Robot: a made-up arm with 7 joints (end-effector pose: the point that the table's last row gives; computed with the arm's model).
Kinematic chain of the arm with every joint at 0, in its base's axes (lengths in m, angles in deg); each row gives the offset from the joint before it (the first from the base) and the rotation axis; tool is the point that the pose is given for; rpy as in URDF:
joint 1: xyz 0 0 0.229 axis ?
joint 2: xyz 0 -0.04 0.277 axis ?
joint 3: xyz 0 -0.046 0.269 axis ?
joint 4: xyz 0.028 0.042 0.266 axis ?
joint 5: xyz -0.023 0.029 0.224 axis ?
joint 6: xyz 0 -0.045 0.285 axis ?
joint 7: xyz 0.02 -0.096 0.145 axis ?
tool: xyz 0 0 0 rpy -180 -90 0
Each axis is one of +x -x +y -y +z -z.
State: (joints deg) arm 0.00 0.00 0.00 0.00 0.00 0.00 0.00
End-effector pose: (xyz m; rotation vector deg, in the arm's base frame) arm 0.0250 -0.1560 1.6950 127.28 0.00 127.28
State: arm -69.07 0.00 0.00 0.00 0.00 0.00 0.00
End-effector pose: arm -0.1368 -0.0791 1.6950 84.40 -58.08 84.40
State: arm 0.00 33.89 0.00 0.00 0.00 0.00 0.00
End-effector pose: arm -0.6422 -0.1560 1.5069 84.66 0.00 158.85
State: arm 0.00 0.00 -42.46 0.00 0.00 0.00 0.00
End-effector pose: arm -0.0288 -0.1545 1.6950 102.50 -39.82 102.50
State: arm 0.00 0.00 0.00 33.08 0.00 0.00 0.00
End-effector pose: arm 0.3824 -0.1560 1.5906 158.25 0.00 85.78
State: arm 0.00 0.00 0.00 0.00 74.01 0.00 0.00
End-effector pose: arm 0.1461 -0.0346 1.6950 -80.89 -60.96 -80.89
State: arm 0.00 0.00 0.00 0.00 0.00 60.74 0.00
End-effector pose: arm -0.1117 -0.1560 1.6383 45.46 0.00 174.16
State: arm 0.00 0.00 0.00 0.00 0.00 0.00 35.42
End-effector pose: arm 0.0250 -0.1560 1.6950 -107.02 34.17 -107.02
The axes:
joint 1: +z
joint 2: -y
joint 3: +z
joint 4: +y
joint 5: +z
joint 6: -y
joint 7: +x

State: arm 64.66 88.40 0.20 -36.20 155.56 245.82 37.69
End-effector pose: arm -0.5096 -0.6937 0.2392 9.68 40.44 117.59
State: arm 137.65 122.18 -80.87 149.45 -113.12 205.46 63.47
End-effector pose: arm 0.5353 0.0940 0.4647 58.36 6.16 -14.46
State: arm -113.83 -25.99 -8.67 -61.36 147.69 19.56 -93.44
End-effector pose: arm 0.1594 -0.0420 1.5373 41.73 105.35 68.86
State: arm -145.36 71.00 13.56 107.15 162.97 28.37 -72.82
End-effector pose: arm 0.2069 -0.1562 1.1298 45.62 9.31 131.81
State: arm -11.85 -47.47 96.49 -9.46 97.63 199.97 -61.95
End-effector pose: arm 0.5703 -0.1412 1.2187 -63.27 137.95 0.20
